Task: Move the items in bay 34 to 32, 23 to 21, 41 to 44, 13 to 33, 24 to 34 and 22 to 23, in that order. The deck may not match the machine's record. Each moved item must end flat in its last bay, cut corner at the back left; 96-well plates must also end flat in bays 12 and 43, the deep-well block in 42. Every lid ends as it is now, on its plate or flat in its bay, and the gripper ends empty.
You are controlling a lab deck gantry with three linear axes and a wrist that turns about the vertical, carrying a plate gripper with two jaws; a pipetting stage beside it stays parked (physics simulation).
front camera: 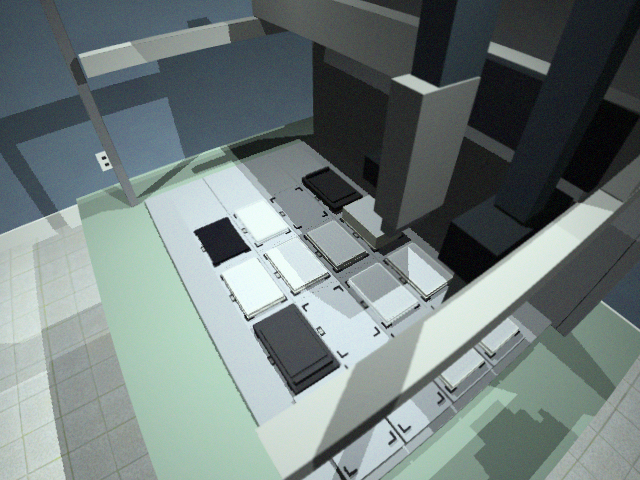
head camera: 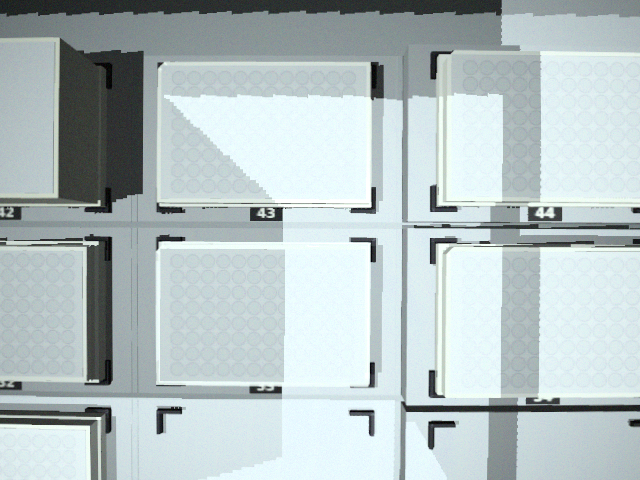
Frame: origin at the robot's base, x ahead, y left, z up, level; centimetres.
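Seen in the pictures: robot's base, origin of its link: (front camera: 195, 232).
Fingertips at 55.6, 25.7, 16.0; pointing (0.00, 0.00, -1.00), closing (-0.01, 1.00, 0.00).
Note:
Offsets run from my fingertips to a thing's top centre, as dx, dy, dz. "pt": to the spot under its first point.
White 96-well plates sit in bay 43 @[pt -15.9, +10.1, -14.6] (front camera: 419, 269) (head camera: 264, 134), bay 33 @[pt -16.1, -0.3, -14.6] (front camera: 382, 291) (head camera: 263, 312), bay 44 @[pt +4.7, +10.1, -13.1] (front camera: 498, 335) (head camera: 584, 129) and bay 34 @[pt +4.8, -0.2, -13.1] (front camera: 462, 367) (head camera: 584, 320). More white plates sit in bay 32 @[pt -32.2, -0.2, -14.6] (front camera: 336, 243) (head camera: 41, 310), bay 22 @[pt -32.4, -11.0, -14.6] (front camera: 295, 263) (head camera: 46, 449), bay 21 @[pt -48.1, -11.0, -14.3] (front camera: 261, 221) and bay 12 @[pt -32.0, -21.4, -14.6] (front camera: 253, 286). The deep-well block @[-32.8, +10.7, -11.8] (front camera: 382, 238) (head camera: 25, 118) stands in bay 42. Bays 23 and 24 show bare corner marks. The gripper's jaws are in neither view; the rail hides the space below its dark head. No held plate shows in the head view.
Dark stepped bases stand in bay 41 @[-49.6, +10.8, -12.9] (front camera: 330, 187) and bay 13 @[-16.0, -21.3, -12.9] (front camera: 295, 346). A black item @[-49.2, -21.4, -15.2] (front camera: 222, 240) lies in bay 11. The pipetting stage (front camera: 423, 149) hangs left of the gripper's dark head (front camera: 485, 237). A pale rail (front camera: 449, 330) crosses the front view.

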